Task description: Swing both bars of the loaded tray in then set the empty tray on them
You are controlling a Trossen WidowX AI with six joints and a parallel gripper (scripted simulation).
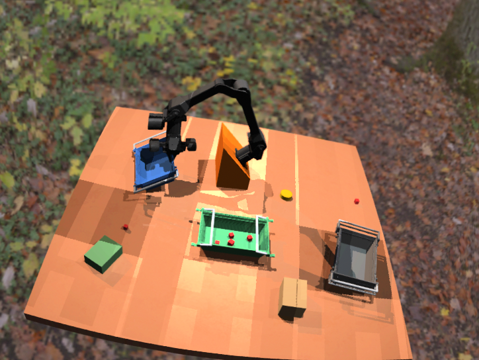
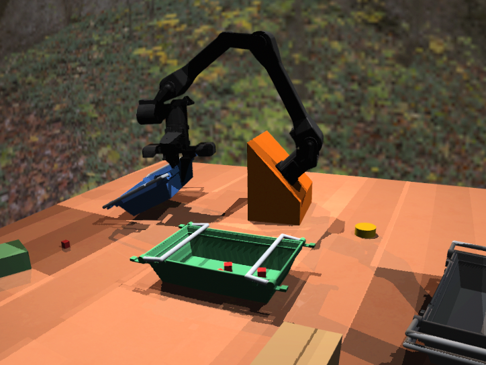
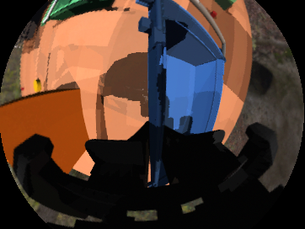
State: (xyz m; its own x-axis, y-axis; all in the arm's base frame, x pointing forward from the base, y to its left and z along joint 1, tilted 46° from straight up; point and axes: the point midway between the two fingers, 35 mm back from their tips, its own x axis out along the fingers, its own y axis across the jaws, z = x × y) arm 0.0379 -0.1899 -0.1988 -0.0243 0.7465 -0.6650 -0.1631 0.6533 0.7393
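My gripper tip is now 10 mm short of the blue tray and 70 mm to the left of it. Also, from my gripper tip: yellow disc: 40 mm ahead, 480 mm to the left, 70 mm below; then tan box: 590 mm ahead, 440 mm to the left, 50 mm below; then green box: 480 mm ahead, 200 mm to the right, 60 mm below.
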